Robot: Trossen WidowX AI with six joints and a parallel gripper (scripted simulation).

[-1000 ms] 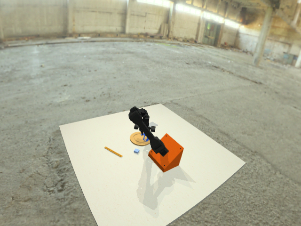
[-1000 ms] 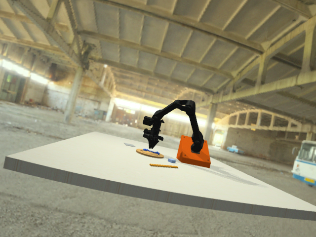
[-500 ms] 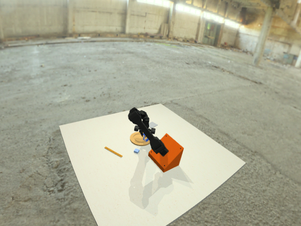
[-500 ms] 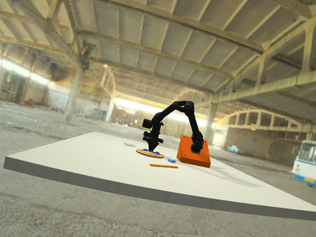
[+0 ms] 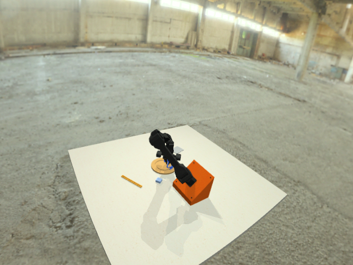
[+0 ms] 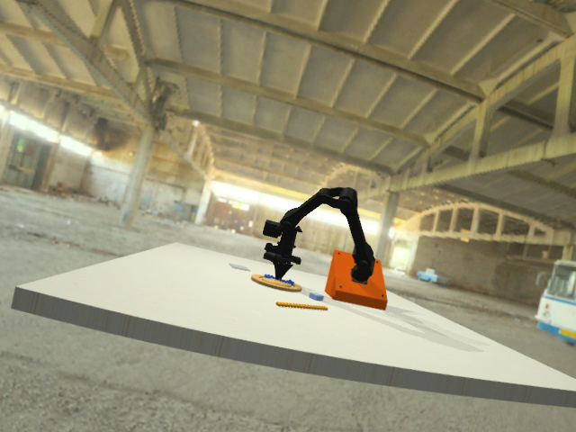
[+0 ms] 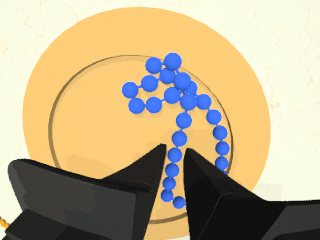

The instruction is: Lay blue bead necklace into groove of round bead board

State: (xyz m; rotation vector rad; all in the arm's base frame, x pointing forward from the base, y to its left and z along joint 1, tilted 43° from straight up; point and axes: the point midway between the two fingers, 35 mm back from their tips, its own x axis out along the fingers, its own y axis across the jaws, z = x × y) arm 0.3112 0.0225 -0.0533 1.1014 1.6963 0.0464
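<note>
The round tan bead board lies 10 mm ahead of my gripper tip, 30 mm to the left of it and 10 mm below it. Round my gripper tip: flat grey tile (160 mm ahead, 200 mm to the right, 10 mm below); small light-blue block (130 mm behind, 150 mm to the left, 10 mm below).
</note>
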